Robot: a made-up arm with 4 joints.
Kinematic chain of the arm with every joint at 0, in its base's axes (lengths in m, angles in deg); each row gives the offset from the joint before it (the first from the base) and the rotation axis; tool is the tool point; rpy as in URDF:
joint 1: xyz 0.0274 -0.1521 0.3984 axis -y
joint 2: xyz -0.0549 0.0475 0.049 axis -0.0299 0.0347 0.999
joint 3: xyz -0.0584 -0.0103 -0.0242 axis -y
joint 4: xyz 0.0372 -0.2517 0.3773 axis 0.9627 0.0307 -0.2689
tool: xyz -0.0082 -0.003 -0.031 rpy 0 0 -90
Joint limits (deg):
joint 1: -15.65..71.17
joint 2: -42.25..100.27
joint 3: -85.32..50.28
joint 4: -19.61..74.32
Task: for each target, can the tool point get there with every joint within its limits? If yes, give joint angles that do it. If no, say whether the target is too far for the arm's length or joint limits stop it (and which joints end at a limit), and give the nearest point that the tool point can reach.
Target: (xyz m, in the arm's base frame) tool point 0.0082 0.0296 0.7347
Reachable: yes | joints 53.61 68.12 -50.57 42.90
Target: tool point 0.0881 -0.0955 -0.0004
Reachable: no: joint limits stop it (at a limit: joint 1, joint 3) | nearest point 0.3456 -0.0628 0.3248 | short by 0.416 m
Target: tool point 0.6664 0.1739 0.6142
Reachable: no: too far | nearest point 0.3484 0.0427 0.5520 | short by 0.350 m
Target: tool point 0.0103 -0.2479 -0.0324
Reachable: no: joint limits stop it (at a limit: joint 1, joint 3) | nearest point -0.3616 -0.2396 0.0680 | short by 0.385 m
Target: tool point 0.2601 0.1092 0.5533
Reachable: yes | joints 17.94 76.33 -74.23 1.57
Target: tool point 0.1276 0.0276 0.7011
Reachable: yes | joints 47.73 60.56 -66.22 56.06
